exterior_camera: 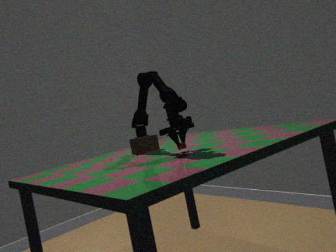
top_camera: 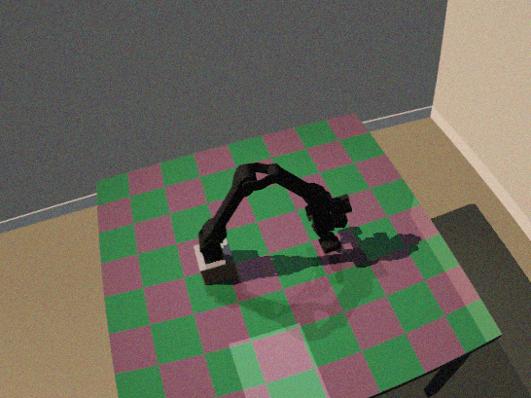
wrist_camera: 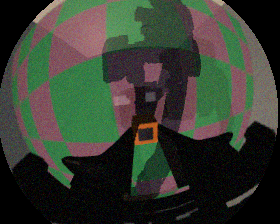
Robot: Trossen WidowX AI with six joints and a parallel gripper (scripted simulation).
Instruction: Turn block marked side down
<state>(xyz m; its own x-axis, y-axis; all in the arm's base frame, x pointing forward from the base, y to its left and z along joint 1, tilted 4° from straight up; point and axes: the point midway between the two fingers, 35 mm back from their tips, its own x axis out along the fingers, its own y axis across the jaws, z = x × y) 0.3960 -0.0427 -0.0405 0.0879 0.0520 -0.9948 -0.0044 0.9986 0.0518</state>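
Right now my gripper tip is 1 cm below the block.
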